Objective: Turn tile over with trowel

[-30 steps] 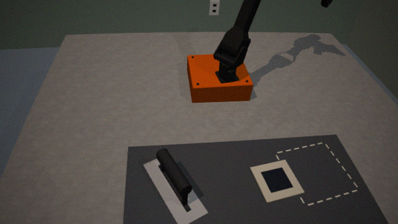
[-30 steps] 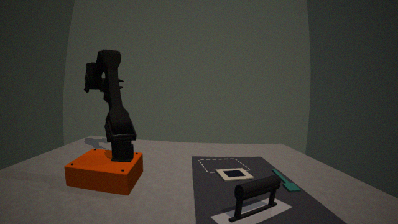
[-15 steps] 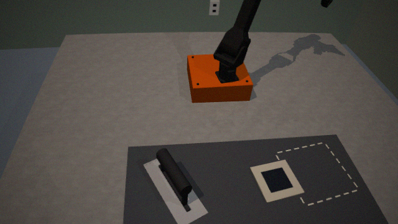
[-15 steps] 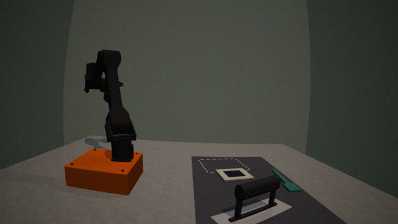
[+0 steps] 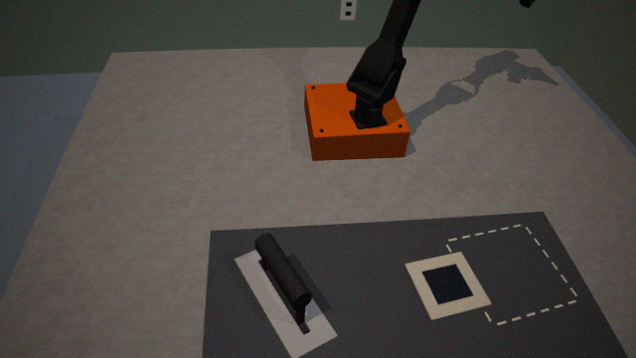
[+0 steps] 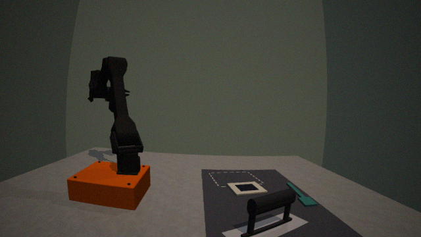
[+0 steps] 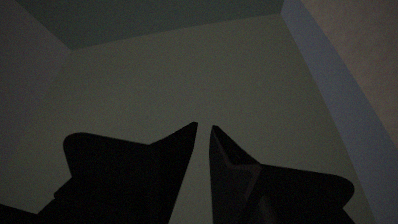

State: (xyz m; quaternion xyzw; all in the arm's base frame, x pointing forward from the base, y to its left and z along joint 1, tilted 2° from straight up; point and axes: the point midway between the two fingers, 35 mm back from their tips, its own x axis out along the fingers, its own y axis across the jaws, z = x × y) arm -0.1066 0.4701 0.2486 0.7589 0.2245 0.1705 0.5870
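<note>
My gripper tip is now 74 cm to the left of the trowel, 40 cm short of it and 29 cm above it. The rest, counted from my gripper tip: tile: 47 cm to the right, 46 cm ahead, 33 cm below; then flat teal strip: 61 cm ahead, 58 cm to the right, 33 cm below; then dark mat: 54 cm to the right, 48 cm ahead, 35 cm below.
</note>
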